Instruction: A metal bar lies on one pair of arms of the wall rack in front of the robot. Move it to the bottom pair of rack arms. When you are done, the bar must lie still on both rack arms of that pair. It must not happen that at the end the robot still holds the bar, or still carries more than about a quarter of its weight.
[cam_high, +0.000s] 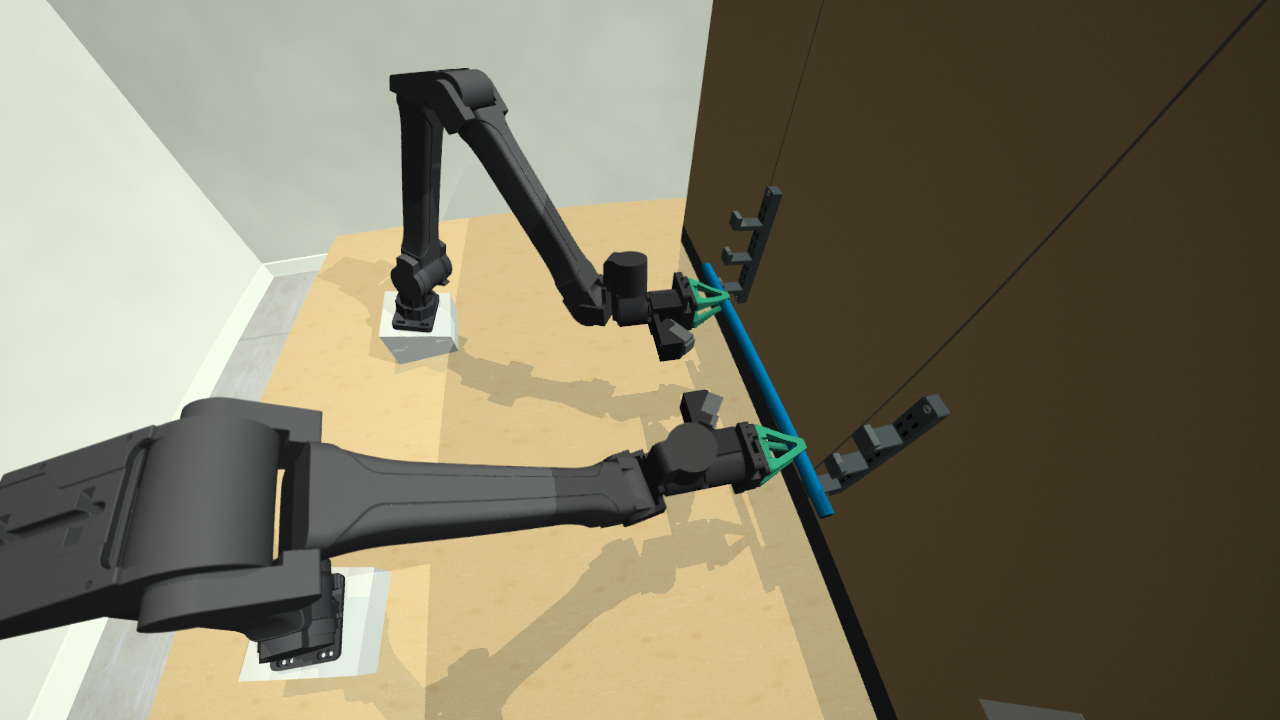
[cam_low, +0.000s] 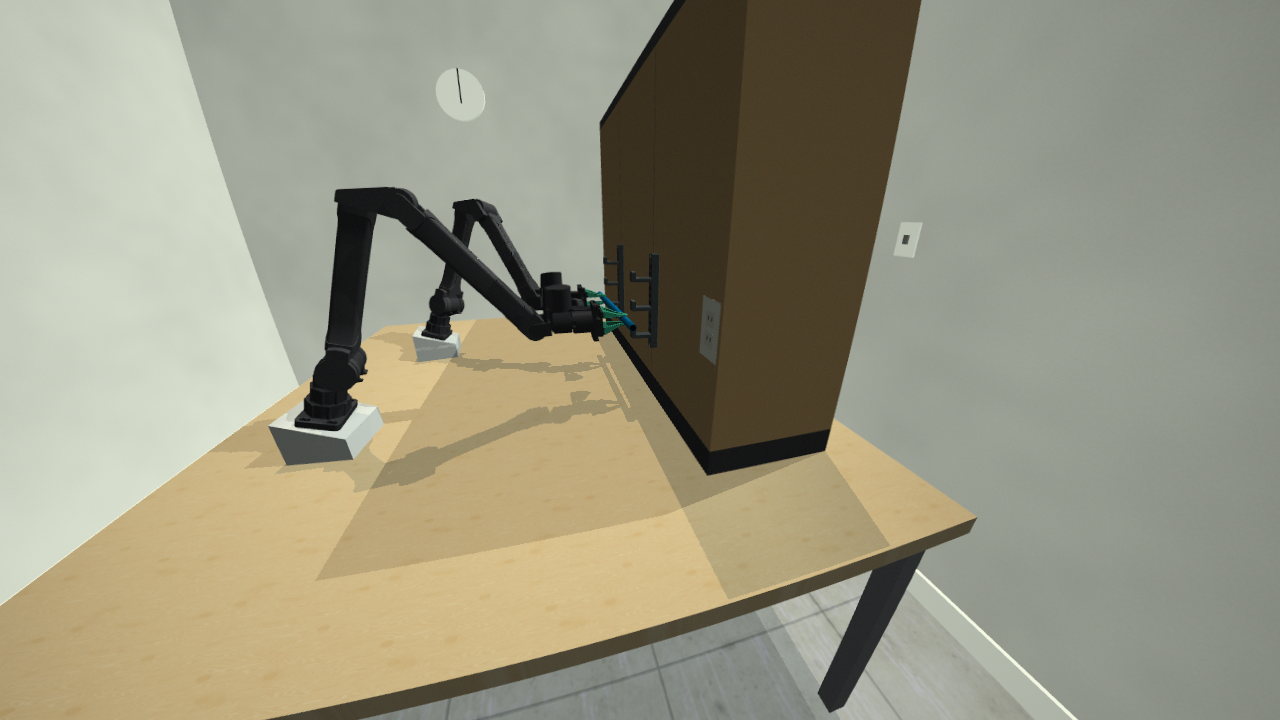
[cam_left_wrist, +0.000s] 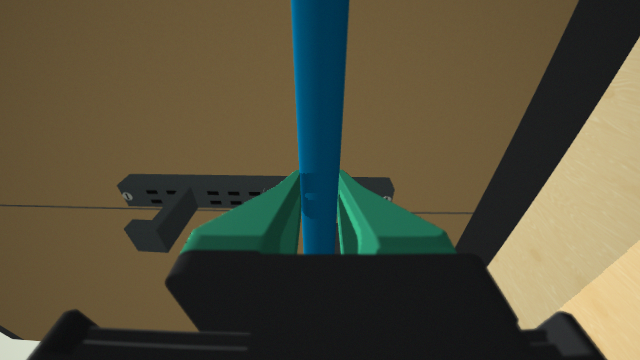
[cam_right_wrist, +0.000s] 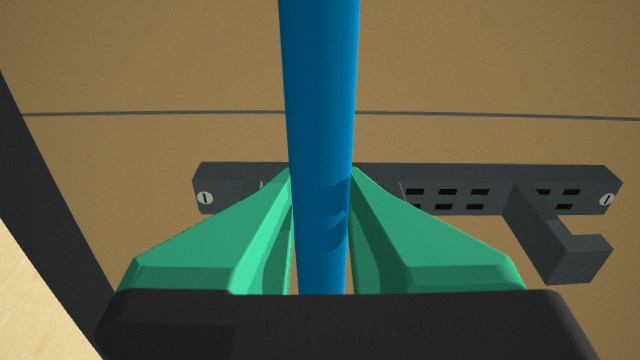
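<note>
Right now my right hand is 3 cm past the blue metal bar and 15 cm to the right of it. The rest, counted from my right hand: black plinth: 5 cm ahead, 20 cm to the left, 20 cm below; tall brown cabinet: 20 cm ahead, 23 cm to the left, 22 cm above.
</note>
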